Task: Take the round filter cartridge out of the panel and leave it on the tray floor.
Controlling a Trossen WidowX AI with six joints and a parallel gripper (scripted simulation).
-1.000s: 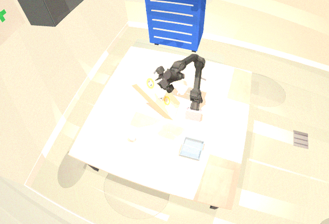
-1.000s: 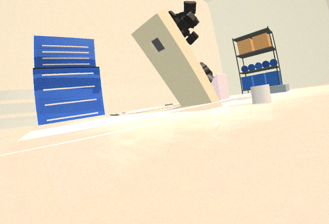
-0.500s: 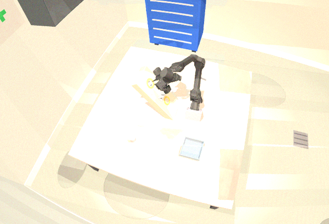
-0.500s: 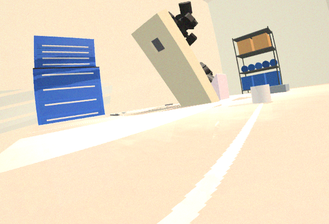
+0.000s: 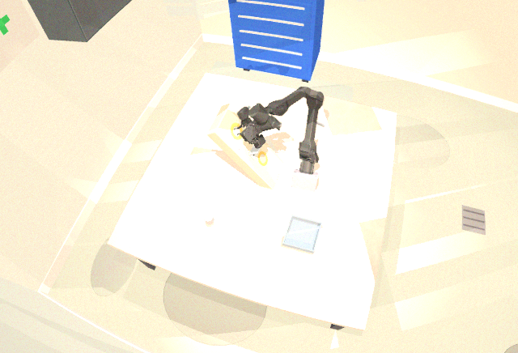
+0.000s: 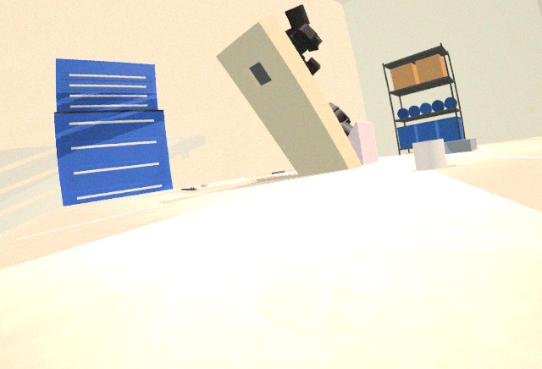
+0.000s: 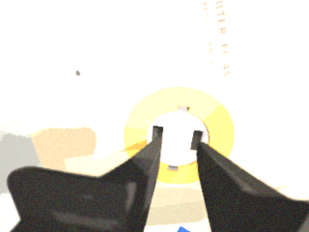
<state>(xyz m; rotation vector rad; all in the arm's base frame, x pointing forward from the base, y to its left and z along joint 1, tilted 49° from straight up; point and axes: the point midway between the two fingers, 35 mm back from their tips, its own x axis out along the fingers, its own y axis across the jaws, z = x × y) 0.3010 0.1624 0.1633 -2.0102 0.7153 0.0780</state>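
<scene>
The round white filter cartridge lies 2 cm ahead of my gripper tip and 2 cm below it. Round my gripper tip: pale blue tray 38 cm behind, 30 cm to the left, 29 cm below.
</scene>
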